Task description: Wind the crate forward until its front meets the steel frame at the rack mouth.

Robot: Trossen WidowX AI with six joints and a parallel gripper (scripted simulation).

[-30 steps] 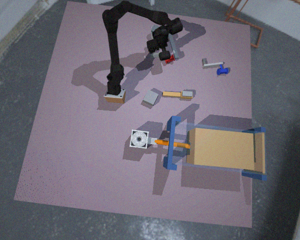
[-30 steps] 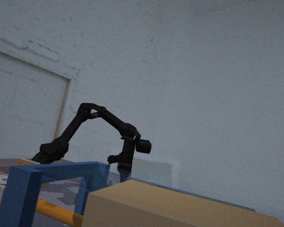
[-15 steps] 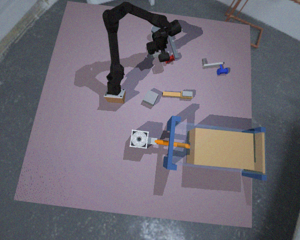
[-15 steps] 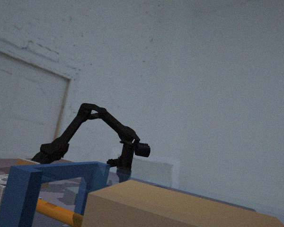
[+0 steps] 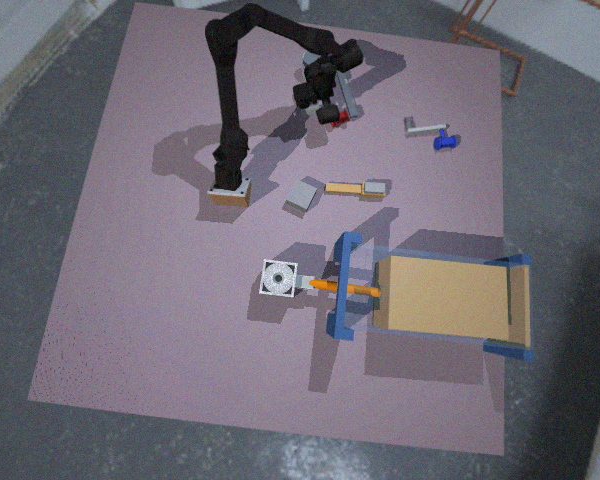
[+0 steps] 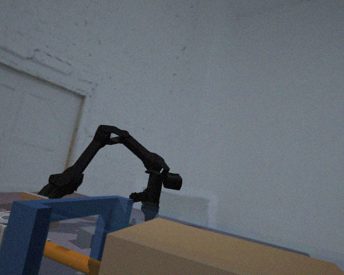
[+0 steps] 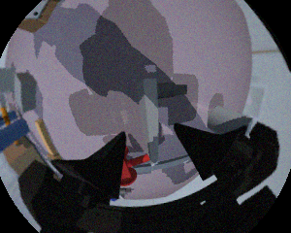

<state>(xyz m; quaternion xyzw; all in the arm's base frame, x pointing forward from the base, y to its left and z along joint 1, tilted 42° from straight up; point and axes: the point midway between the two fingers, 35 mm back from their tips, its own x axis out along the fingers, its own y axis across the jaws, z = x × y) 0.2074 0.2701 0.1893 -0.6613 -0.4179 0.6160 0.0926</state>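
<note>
My gripper tip is now 20 mm short of the red-knobbed crank handle and 10 mm below it. The rest, counted from my gripper tip: red knob 60 mm ahead, 10 mm to the right, 10 mm above; then grey bar 70 mm ahead, 100 mm to the left, 10 mm below; then wooden-handled tool 170 mm ahead, 240 mm to the right, 10 mm above.
</note>
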